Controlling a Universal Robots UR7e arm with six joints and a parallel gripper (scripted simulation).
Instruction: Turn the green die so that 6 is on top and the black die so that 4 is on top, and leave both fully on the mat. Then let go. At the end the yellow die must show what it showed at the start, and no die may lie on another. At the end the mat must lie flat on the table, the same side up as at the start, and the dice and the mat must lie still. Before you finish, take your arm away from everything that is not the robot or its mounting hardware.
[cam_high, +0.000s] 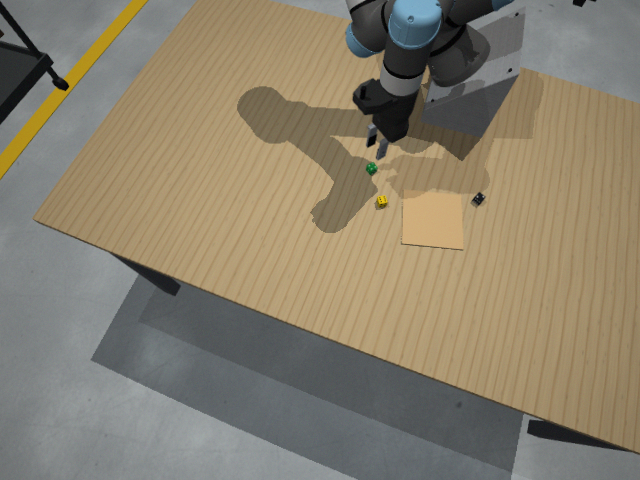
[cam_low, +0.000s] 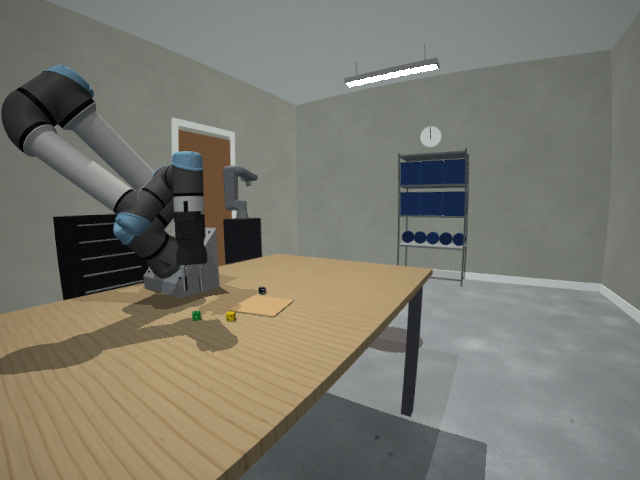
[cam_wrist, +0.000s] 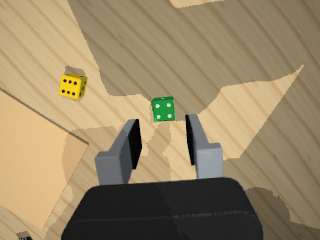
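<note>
My gripper is now 90 mm above the green die. Round my hand: yellow die 90 mm below, 80 mm ahead, 40 mm to the left; then black die 260 mm to the left, 90 mm below, 10 mm ahead; then tan mat 170 mm to the left, 90 mm below, 90 mm ahead.
</note>
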